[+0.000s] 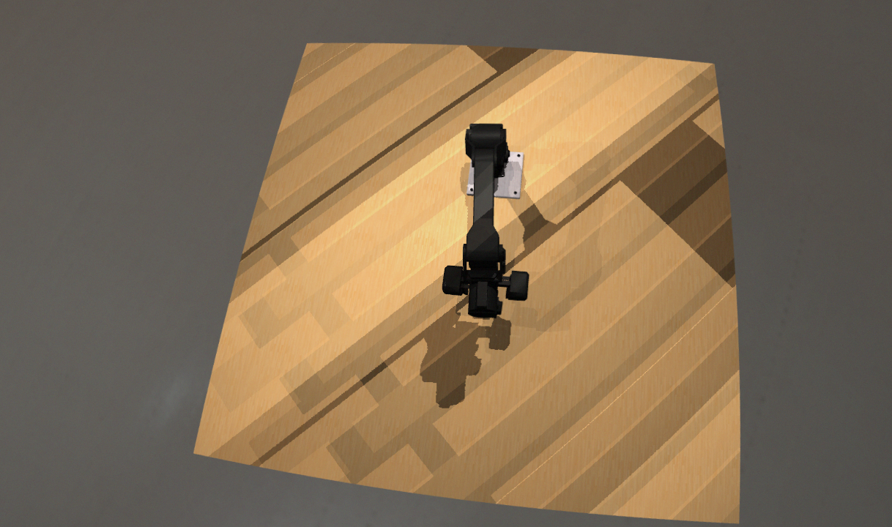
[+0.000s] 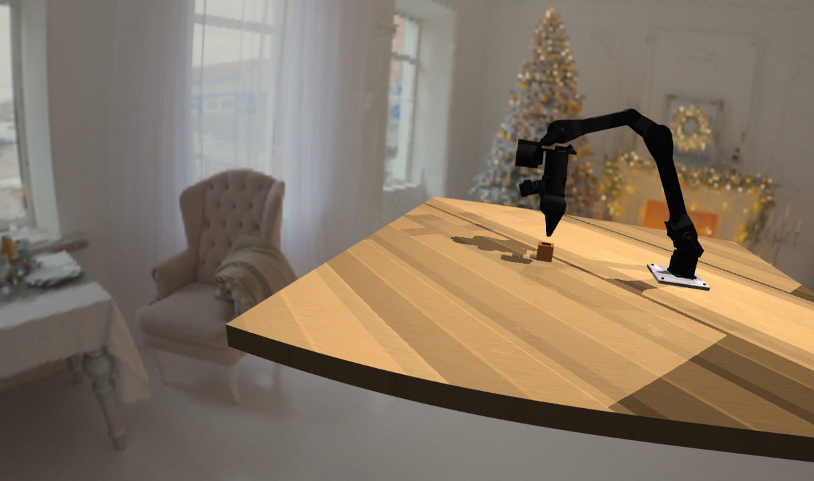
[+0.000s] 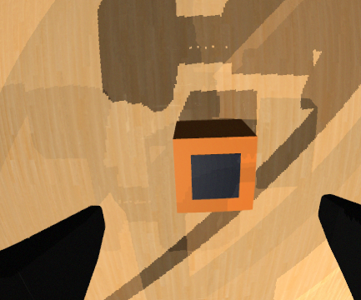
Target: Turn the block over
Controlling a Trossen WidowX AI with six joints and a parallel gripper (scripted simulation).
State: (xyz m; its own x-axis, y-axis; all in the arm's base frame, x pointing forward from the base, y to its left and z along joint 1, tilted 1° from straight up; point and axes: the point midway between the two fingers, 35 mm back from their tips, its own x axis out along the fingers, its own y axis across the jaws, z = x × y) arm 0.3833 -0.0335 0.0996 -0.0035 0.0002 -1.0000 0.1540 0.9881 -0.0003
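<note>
The block lies 40 mm below my gripper tip.
</note>
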